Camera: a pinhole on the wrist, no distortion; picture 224 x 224 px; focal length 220.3 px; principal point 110.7 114.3 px. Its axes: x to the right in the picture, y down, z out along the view. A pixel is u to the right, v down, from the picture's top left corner.
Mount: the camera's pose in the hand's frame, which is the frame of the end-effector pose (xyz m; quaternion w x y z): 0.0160 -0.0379 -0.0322 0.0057 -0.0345 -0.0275 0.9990
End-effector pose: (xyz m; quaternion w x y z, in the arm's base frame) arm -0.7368 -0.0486 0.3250 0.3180 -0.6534 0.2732 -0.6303
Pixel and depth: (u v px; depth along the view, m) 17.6 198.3 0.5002
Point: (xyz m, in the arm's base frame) -0.2686 0.0081 0.6437
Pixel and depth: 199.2 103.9 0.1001
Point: -0.6754 0.0042 0.3336
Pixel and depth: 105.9 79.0 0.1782
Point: -0.5904 -0.0316 0.3442
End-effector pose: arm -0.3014 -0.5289 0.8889 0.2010 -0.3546 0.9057 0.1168
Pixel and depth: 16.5 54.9 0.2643
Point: -0.3193 -0.4966 0.6239
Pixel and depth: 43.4 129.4 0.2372
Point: -0.2439 -0.5470 0.6665
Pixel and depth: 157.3 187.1 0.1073
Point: -0.2174 -0.5520 0.8264
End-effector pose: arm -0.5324 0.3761 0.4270 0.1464 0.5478 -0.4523 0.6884
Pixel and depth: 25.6 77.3 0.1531
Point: -0.4624 0.2703 0.4930
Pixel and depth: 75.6 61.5 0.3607
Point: -0.3606 0.0833 0.4545
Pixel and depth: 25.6 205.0 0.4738
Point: -0.1345 0.1251 0.6889
